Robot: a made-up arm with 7 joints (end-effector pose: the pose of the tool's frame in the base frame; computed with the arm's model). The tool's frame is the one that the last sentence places.
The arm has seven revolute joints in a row. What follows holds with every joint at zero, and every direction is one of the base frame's. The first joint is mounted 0.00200 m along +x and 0.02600 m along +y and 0.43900 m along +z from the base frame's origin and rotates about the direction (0.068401, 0.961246, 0.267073). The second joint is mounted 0.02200 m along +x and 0.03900 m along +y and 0.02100 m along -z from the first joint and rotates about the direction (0.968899, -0.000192, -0.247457). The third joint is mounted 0.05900 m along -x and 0.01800 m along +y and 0.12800 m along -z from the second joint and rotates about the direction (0.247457, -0.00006, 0.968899). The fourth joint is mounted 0.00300 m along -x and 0.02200 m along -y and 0.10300 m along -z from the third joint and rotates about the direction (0.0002, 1, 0.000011). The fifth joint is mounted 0.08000 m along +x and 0.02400 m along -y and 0.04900 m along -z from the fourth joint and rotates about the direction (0.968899, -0.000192, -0.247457). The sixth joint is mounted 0.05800 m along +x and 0.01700 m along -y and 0.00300 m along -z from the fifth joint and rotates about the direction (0.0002, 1, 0.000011). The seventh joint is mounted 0.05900 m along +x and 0.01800 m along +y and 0.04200 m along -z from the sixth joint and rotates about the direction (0.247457, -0.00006, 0.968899). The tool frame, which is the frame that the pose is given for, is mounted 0.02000 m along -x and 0.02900 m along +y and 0.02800 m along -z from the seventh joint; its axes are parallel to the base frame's.
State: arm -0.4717 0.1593 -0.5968 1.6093 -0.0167 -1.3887 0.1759
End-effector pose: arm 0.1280 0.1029 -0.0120 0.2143 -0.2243 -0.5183
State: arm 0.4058 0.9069 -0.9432 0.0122 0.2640 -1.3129 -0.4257
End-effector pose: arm -0.0861 0.1078 0.1362 -0.2996 -0.4151 -1.7385
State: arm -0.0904 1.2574 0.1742 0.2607 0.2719 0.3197 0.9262
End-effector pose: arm 0.1552 0.4078 0.3089 1.8050 -0.3638 0.9053
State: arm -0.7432 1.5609 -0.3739 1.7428 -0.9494 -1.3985 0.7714
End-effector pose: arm 0.0718 0.5049 0.4397 1.2471 -1.4070 1.4033
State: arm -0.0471 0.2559 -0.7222 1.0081 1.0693 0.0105 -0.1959
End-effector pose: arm 0.0056 0.1239 -0.0108 1.1620 0.8270 -1.5450
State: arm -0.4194 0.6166 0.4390 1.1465 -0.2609 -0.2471 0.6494
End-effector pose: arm 0.1509 0.3084 0.0711 0.4372 0.2175 1.2752
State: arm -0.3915 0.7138 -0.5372 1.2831 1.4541 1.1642 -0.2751
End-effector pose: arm 0.1255 0.2940 0.1742 2.4590 1.7404 0.0953
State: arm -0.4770 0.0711 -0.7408 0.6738 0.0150 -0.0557 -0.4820
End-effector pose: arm 0.1922 -0.0236 0.0191 0.1514 0.2793 -1.2743
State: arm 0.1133 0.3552 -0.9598 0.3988 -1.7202 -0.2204 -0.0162
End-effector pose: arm -0.1046 0.0139 0.0204 -1.0378 0.9281 0.2802
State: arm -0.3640 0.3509 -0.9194 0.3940 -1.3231 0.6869 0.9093
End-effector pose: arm 0.0434 0.0372 0.0577 0.2132 1.2933 -0.0244
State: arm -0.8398 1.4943 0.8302 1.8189 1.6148 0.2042 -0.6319
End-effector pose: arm 0.1086 0.4962 0.4109 0.7389 1.4939 0.3336
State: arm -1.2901 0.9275 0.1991 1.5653 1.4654 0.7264 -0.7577
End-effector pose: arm 0.2987 0.3618 0.3804 0.9060 1.4862 0.3075
